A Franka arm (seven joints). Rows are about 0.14 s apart.
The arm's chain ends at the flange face. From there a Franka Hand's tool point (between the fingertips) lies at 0.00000 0.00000 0.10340 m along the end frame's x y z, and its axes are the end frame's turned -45 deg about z.
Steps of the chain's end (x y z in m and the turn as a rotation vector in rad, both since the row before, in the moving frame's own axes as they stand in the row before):
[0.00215, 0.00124, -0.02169, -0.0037, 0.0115, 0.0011]
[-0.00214, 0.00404, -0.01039, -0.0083, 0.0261, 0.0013]
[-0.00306, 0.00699, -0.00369, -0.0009, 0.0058, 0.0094]
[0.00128, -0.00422, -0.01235, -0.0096, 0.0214, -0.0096]
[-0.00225, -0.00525, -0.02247, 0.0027, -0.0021, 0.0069]
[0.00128, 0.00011, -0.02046, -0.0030, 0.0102, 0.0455]
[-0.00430, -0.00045, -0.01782, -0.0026, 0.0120, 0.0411]
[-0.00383, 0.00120, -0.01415, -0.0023, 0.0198, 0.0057]
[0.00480, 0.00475, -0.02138, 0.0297, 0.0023, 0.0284]
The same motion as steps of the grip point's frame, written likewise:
[0.00121, 0.00351, -0.02170, -0.0107, 0.0055, 0.0011]
[-0.00307, 0.00386, -0.01043, -0.0243, 0.0126, 0.0013]
[-0.00675, 0.00327, -0.00369, -0.0047, 0.0035, 0.0094]
[0.00476, 0.00018, -0.01238, -0.0219, 0.0083, -0.0096]
[0.00217, -0.00565, -0.02247, 0.0034, 0.0004, 0.0069]
[0.00133, 0.00196, -0.02047, -0.0093, 0.0051, 0.0455]
[-0.00206, -0.00228, -0.01783, -0.0103, 0.0066, 0.0411]
[-0.00228, -0.00024, -0.01417, -0.0156, 0.0124, 0.0057]
[0.00240, 0.00478, -0.02143, 0.0194, 0.0226, 0.0284]

